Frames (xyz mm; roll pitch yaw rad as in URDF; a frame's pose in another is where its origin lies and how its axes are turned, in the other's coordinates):
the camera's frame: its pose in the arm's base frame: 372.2 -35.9 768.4 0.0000 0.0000 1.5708
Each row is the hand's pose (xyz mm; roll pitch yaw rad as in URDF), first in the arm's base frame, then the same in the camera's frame.
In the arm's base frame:
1: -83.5 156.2 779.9 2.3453 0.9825 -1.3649
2: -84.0 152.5 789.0 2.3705 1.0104 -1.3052
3: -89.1 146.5 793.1 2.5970 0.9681 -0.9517
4: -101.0 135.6 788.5 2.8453 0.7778 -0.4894
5: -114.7 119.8 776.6 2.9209 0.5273 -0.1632
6: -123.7 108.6 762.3 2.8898 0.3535 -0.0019
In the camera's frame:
1: 192.1 455.7 11.5 2.3453 0.9825 -2.9357
2: 188.4 456.2 20.6 2.3705 1.0104 -2.8760
3: 182.4 461.3 24.7 2.5970 0.9681 -2.5225
4: 171.5 473.2 20.1 2.8453 0.7778 -2.0602
5: 155.7 486.9 8.2 2.9209 0.5273 -1.7340
6: 144.5 495.9 -6.1 2.8898 0.3535 -1.5727

